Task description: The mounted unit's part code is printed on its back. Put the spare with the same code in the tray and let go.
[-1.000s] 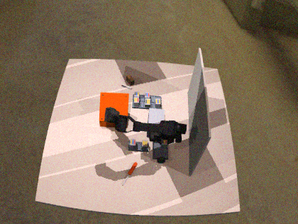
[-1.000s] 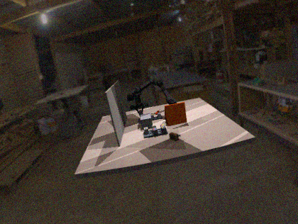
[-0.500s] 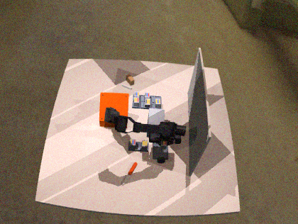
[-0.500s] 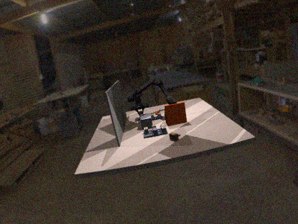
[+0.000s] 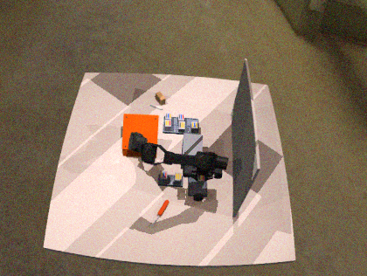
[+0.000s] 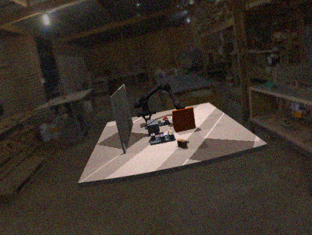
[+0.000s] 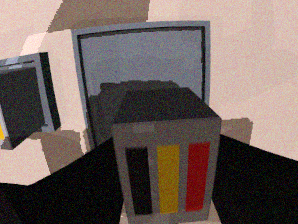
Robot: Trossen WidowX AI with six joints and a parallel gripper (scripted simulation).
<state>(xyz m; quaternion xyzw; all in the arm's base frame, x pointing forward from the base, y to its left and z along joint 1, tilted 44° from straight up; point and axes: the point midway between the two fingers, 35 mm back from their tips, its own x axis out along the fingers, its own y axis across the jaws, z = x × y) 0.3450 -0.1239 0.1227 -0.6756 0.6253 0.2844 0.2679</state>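
Right now the tray is 10 mm behind my gripper tip and 50 mm below it. Round my gripper tip: tall grey upright panel 190 mm ahead, 170 mm to the left, 170 mm above; small brown block 250 mm behind, 570 mm to the left, 30 mm below.
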